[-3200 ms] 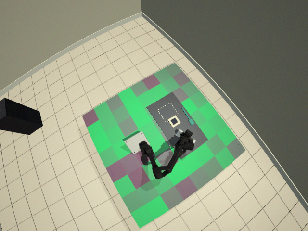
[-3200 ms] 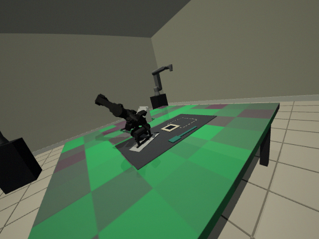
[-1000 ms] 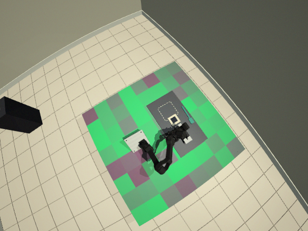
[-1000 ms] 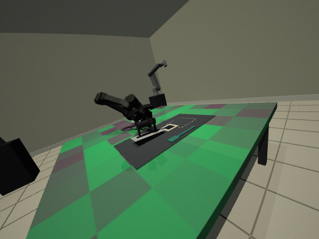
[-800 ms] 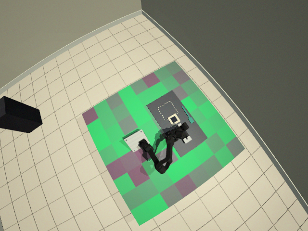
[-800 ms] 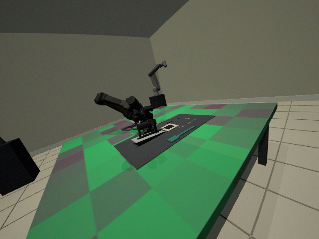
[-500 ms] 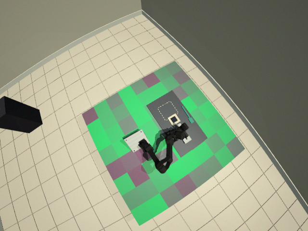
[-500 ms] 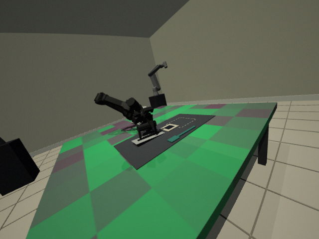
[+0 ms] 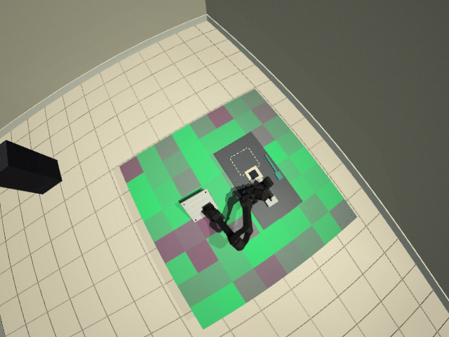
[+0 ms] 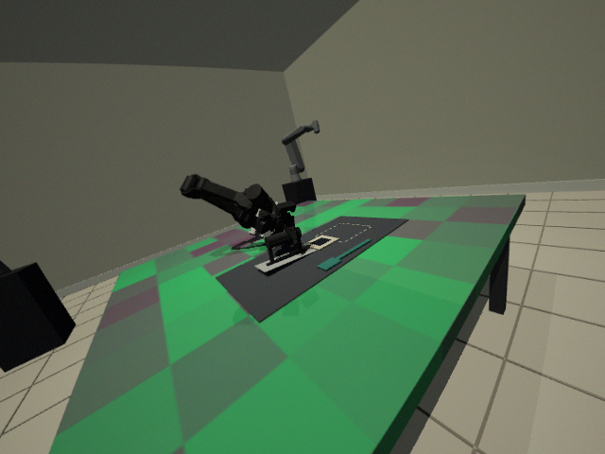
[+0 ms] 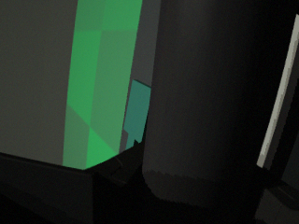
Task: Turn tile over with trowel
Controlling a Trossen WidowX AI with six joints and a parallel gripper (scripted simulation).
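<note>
The dark grey mat is 1 cm behind my gripper tip, 9 cm to the left of it and 8 cm below it. From my gripper tip the other things lie so: teal trowel: 13 cm ahead, 7 cm to the left, 5 cm below; cream tile: 2 cm behind, 12 cm to the left, 5 cm below.
</note>
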